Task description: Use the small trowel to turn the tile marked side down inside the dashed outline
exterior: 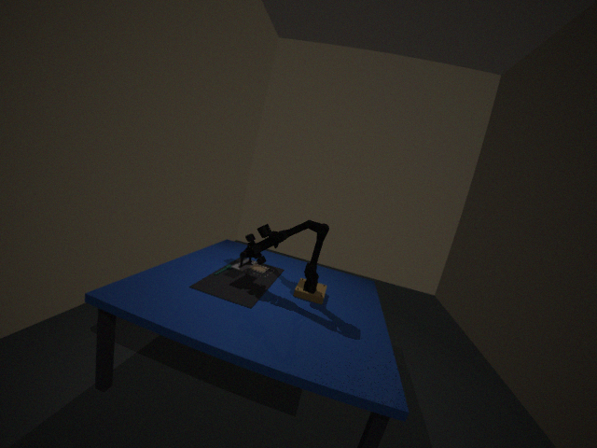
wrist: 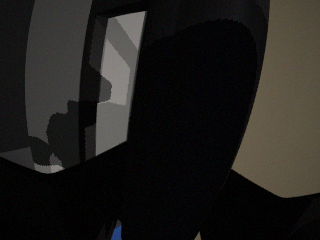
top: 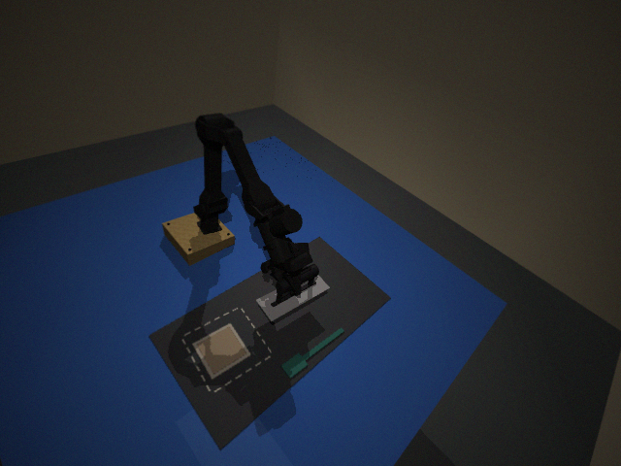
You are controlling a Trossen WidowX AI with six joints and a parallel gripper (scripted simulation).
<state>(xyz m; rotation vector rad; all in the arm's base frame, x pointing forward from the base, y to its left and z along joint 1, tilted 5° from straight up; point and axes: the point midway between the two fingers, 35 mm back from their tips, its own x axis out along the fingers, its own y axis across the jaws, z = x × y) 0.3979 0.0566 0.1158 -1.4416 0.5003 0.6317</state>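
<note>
Now: gripper tip 30 mm past the trowel and 10 mm above it. From my gripper tip the other things lie so: green long-handled tool 130 mm below, 110 mm ahead, 10 mm to the right; then square tile 200 mm to the right, 130 mm below, 20 mm behind; then dark mat 160 mm below, 30 mm behind, 10 mm to the right.
</note>
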